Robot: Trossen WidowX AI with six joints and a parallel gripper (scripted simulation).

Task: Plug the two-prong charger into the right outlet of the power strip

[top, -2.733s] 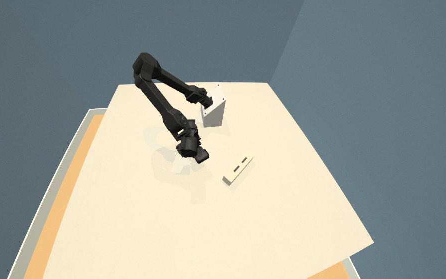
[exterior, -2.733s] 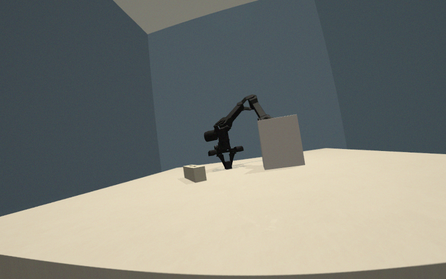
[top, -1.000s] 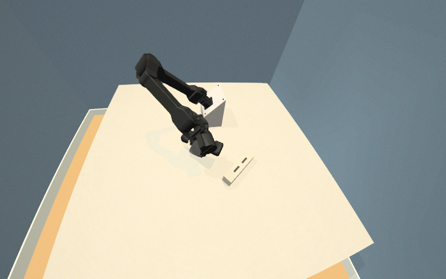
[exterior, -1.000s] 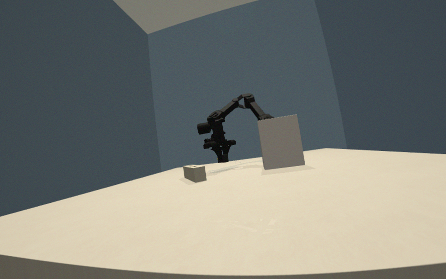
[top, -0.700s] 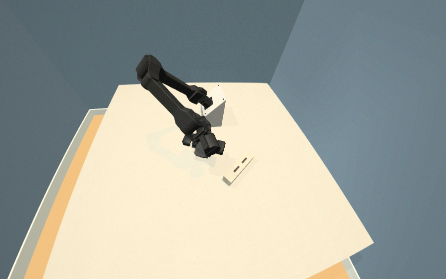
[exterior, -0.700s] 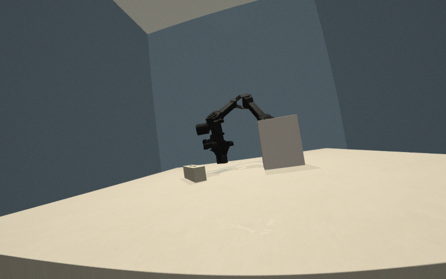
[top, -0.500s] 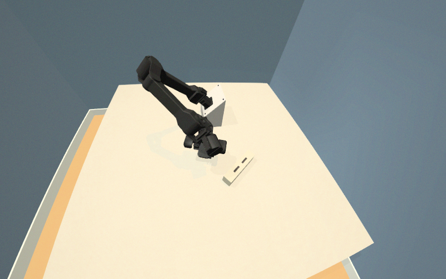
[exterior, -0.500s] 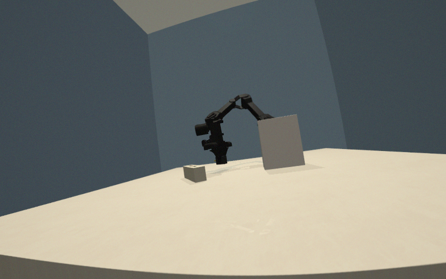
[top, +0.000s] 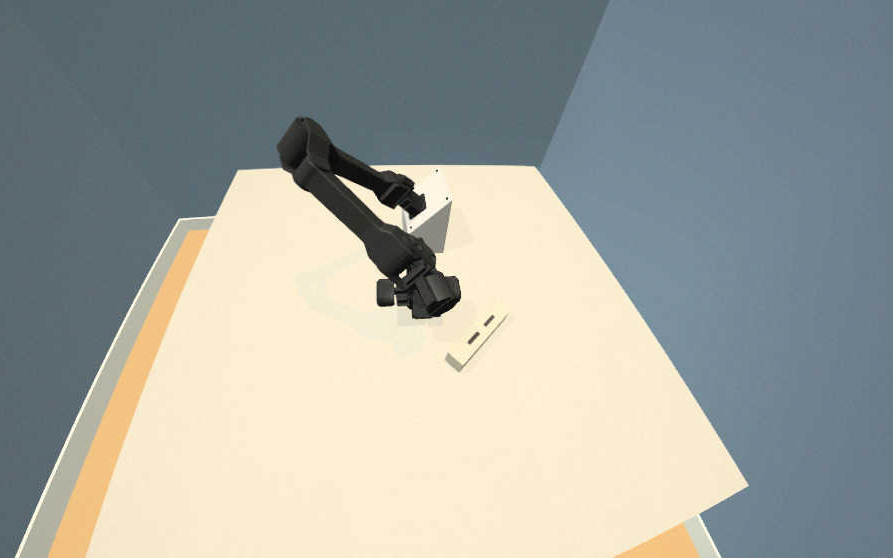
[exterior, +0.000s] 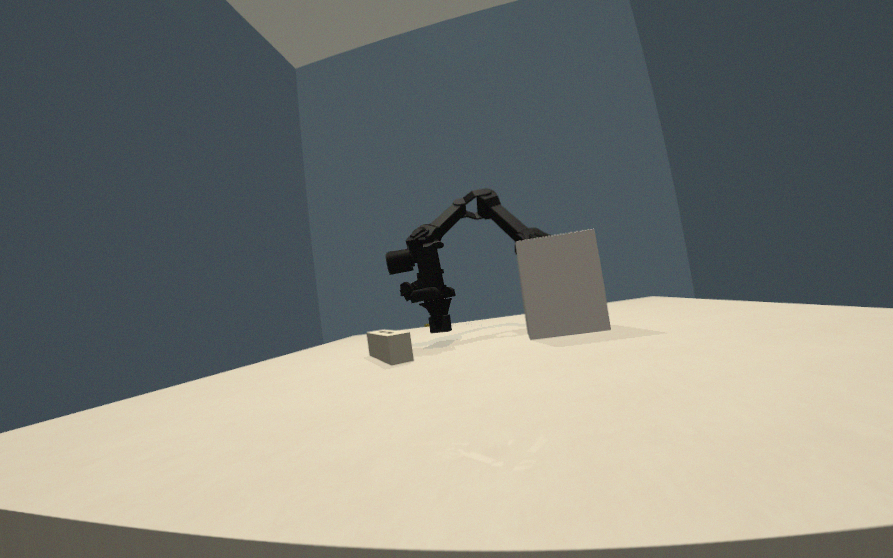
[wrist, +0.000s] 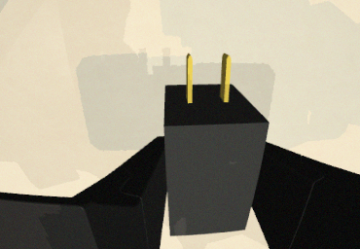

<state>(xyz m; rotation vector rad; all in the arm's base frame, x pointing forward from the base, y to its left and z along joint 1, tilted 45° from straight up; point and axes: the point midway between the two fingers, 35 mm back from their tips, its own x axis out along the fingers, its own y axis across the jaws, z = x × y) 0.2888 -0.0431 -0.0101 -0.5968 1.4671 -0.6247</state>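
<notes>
The black charger is 2 cm ahead of my gripper tip and 1 cm above it.
</notes>
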